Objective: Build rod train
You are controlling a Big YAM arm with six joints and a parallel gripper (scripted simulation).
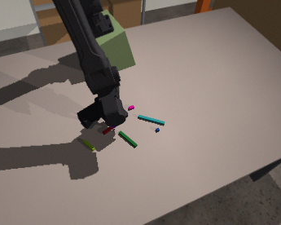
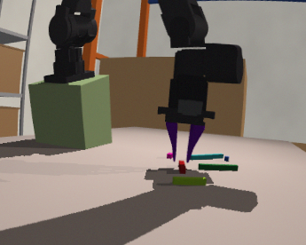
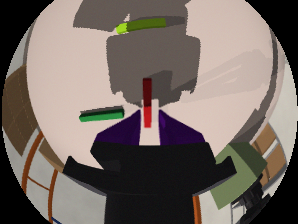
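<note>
Now: hand 2 cm above the red rod, 1 cm to the left of it and 1 cm short of it. Round my hand: magenta rod 9 cm to the left, 6 cm behind, 2 cm below; then lime rod 9 cm to the right, 5 cm ahead, 2 cm below; then green rod 7 cm ahead, 4 cm to the left, 2 cm below.
</note>
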